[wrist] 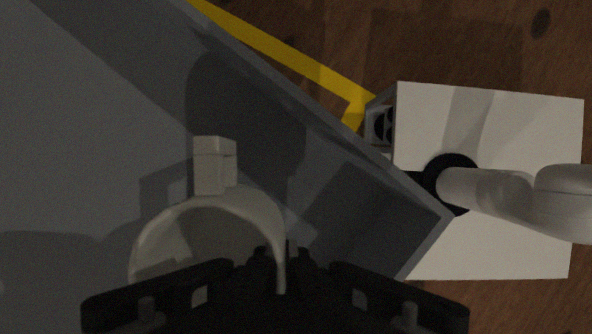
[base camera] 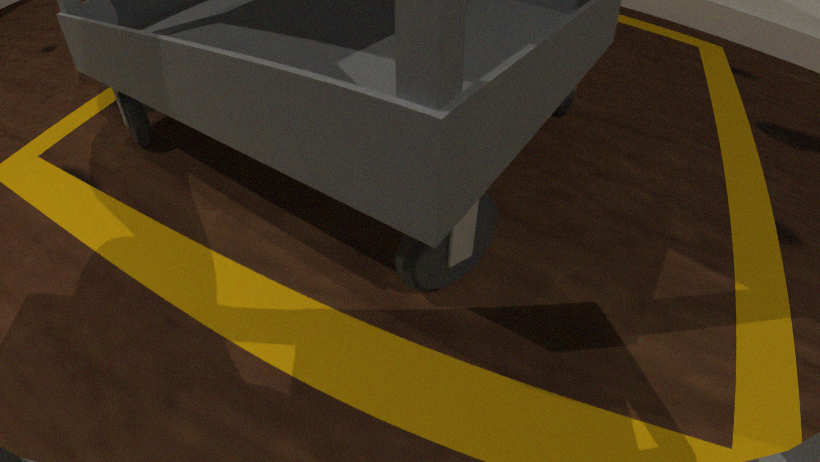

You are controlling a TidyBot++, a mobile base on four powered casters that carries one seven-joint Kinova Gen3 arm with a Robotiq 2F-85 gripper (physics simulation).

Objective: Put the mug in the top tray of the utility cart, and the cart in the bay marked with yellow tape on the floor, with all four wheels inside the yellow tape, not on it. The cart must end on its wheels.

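Note:
The grey utility cart [base camera: 298,143] stands upright on its wheels. In the base view its near wheel [base camera: 447,252], left wheel [base camera: 139,123] and far right wheel [base camera: 565,104] show inside the yellow tape [base camera: 757,241] [wrist: 280,52]; the left one stands close to the tape's left line. The fourth wheel is hidden. The off-white mug [wrist: 252,205] is mouth up over the cart's top tray [wrist: 115,105], near a tray corner, its handle pointing up in the wrist view. My gripper [wrist: 281,253] is shut on the mug's wall at the rim. The gap beneath the mug is hard to judge.
The white robot base [wrist: 525,255] with its arm [wrist: 480,187] stands beyond the tray's corner in the wrist view, close to the rim. A pale wall edge [base camera: 745,48] runs along the top right of the base view, behind the bay.

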